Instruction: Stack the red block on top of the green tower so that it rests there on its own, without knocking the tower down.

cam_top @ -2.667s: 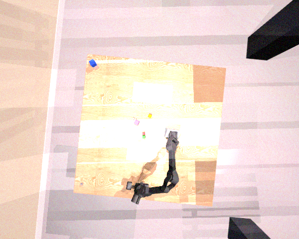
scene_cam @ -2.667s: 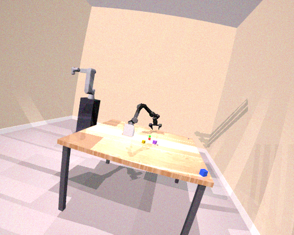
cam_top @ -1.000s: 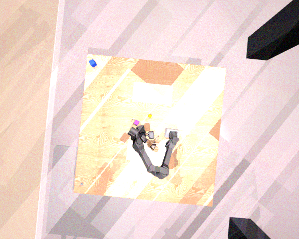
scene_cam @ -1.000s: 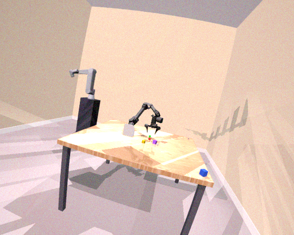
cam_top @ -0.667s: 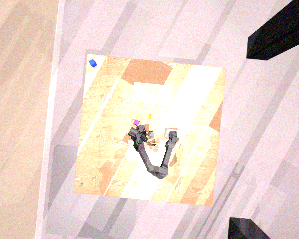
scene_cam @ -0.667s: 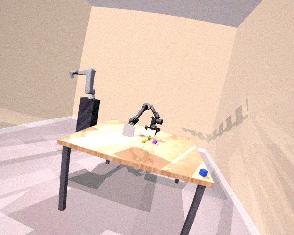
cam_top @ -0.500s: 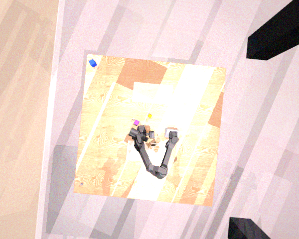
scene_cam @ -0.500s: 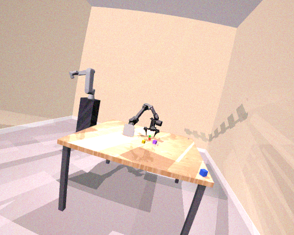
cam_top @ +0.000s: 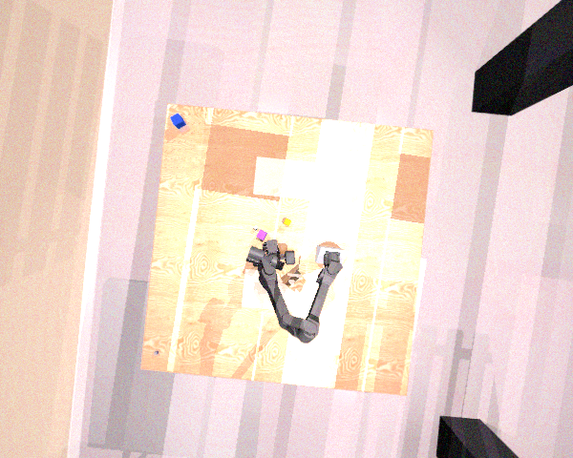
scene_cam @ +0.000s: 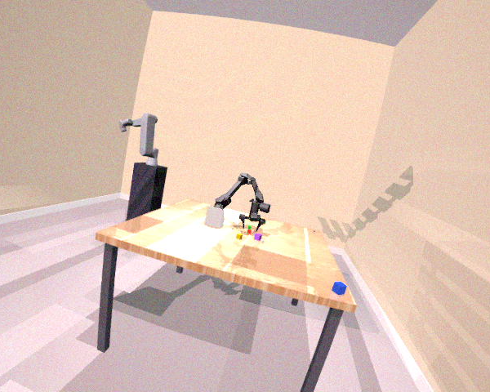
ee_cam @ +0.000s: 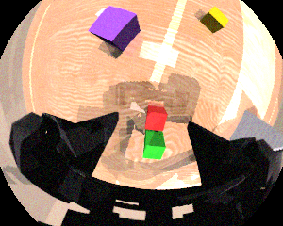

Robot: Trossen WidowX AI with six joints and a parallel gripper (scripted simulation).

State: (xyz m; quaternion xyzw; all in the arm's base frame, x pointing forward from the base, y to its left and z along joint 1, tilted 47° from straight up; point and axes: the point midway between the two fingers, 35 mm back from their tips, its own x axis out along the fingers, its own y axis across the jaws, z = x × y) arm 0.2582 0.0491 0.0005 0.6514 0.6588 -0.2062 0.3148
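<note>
My gripper tip is 10 mm above the red block. The rest, counted from my gripper tip: purple block: 70 mm ahead, 100 mm to the right; yellow block: 50 mm behind, 170 mm to the right, 10 mm below; blue block: 520 mm ahead, 600 mm to the right.
</note>
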